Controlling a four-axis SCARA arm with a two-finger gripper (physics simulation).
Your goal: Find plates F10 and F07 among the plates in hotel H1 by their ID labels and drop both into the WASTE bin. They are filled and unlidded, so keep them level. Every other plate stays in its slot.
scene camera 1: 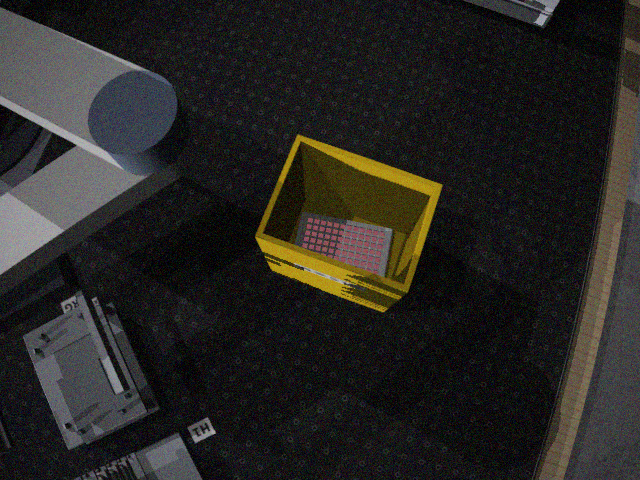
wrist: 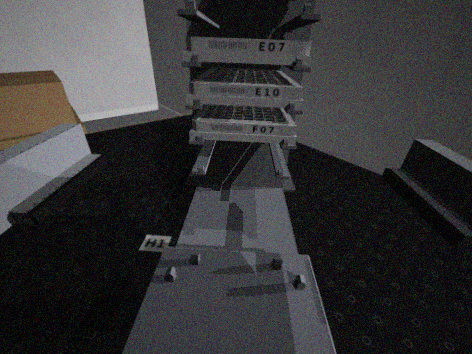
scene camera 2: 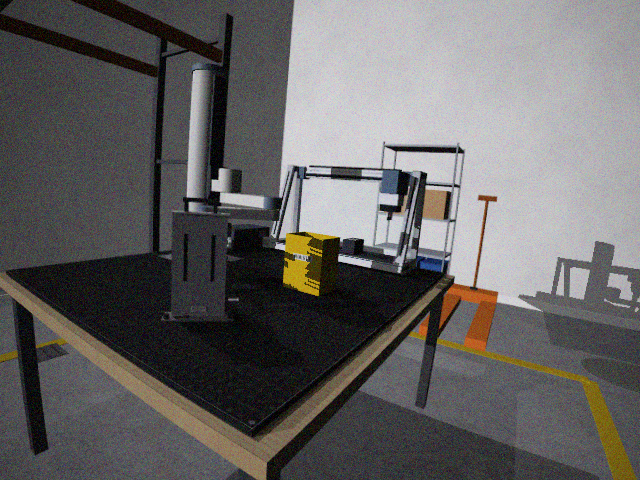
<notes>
I see my gripper [scene camera 1: 60,423].
My gripper also shows in the wrist view [wrist: 244,150].
</notes>
